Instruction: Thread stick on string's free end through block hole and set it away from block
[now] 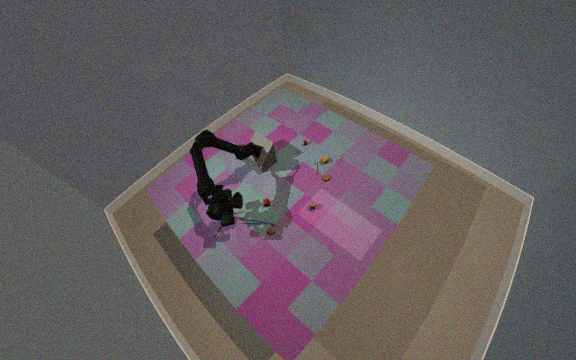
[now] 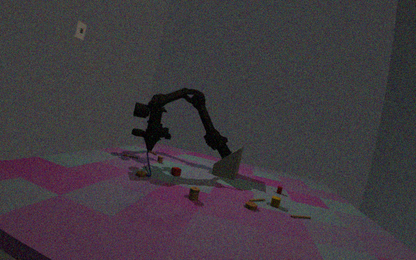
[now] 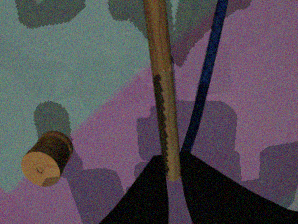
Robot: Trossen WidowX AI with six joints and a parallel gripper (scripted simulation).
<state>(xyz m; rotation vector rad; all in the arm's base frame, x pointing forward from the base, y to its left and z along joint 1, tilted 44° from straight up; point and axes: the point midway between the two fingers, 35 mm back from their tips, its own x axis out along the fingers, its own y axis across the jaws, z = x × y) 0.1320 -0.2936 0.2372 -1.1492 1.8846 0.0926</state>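
The red block is 9 cm ahead of my gripper tip, 17 cm to the left of it and 4 cm below it. Also, from my gripper tip: yellow cube 20 cm ahead, 58 cm to the left, 4 cm below.
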